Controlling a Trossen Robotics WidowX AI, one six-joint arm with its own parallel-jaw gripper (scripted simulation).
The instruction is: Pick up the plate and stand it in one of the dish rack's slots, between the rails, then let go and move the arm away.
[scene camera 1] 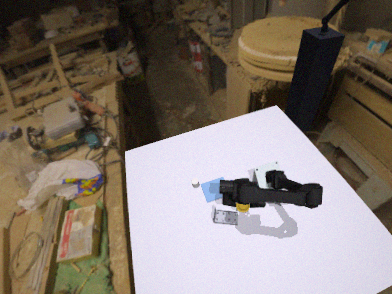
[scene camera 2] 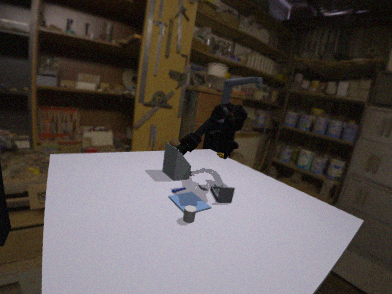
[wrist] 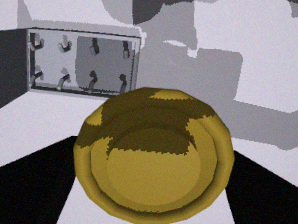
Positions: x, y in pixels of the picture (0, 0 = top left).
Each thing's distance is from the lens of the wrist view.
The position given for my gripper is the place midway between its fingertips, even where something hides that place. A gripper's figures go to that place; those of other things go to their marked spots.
my gripper (wrist: 153, 153): 10 cm
yellow plate (wrist: 151, 148): 9 cm
